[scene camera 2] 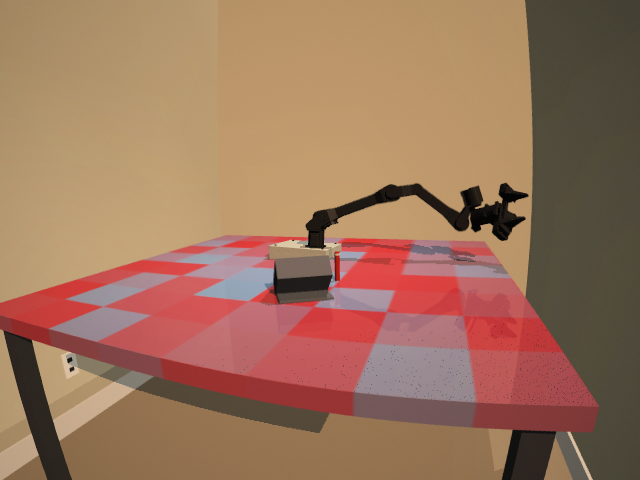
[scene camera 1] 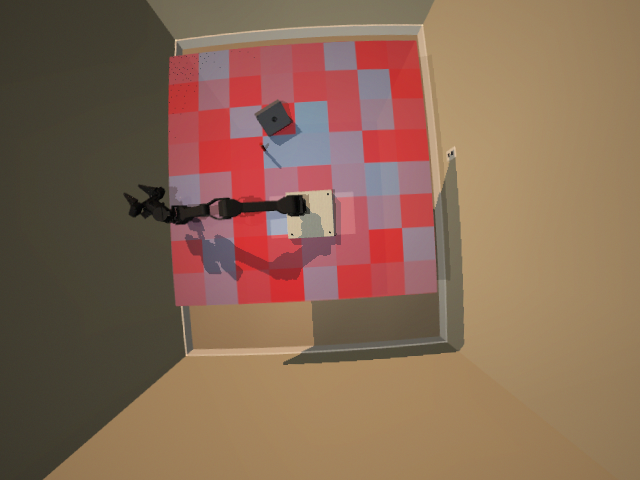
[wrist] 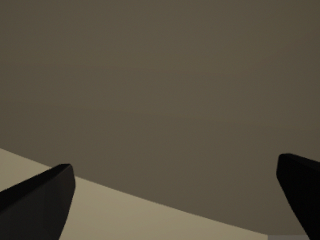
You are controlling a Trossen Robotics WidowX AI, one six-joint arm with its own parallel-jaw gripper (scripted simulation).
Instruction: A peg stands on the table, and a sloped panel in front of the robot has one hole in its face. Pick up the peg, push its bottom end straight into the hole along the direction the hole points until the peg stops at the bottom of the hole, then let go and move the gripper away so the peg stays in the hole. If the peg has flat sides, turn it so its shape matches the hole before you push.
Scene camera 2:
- my gripper: 526, 206
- sloped panel: 300, 274
